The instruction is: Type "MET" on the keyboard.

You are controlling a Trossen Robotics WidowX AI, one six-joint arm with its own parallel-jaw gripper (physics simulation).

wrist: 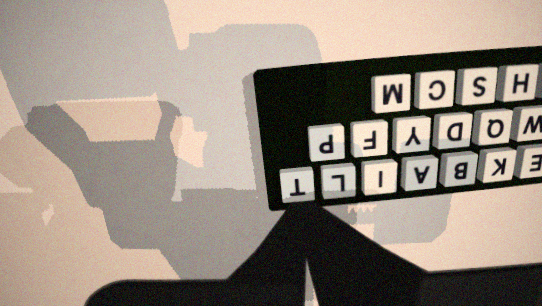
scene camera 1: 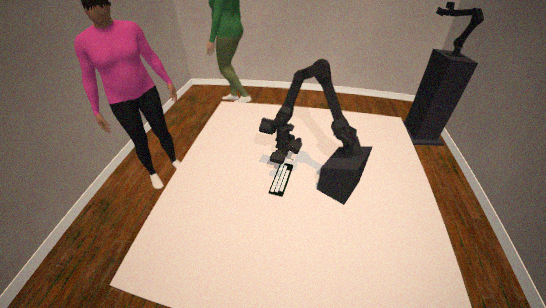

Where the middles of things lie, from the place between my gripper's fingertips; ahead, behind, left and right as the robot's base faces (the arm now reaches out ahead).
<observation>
My hand is 3 cm above the T key (wrist: 297,184). Round my hand: M key (wrist: 390,93) 3 cm behind, 5 cm to the left, 3 cm below.
</observation>
